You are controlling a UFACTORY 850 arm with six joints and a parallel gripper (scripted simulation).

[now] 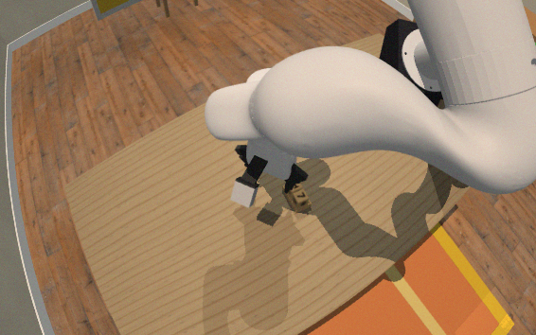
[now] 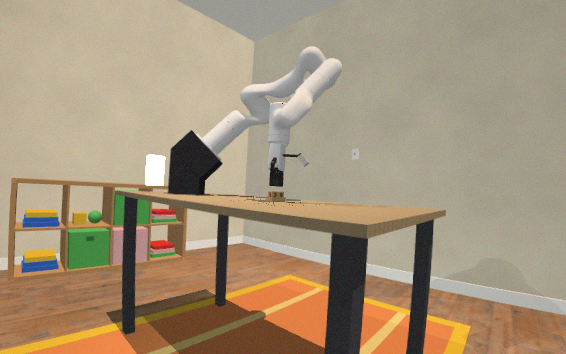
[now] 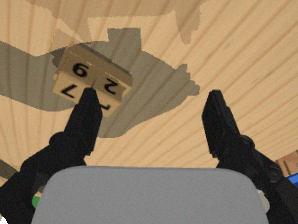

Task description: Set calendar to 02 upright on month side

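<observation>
Now: hand 50 mm past the wooden cube, 30 mm to the right of it and 40 mm above it. From my hand the other things lie so: wooden calendar tray: 50 mm behind, 50 mm to the left, 60 mm below.
</observation>
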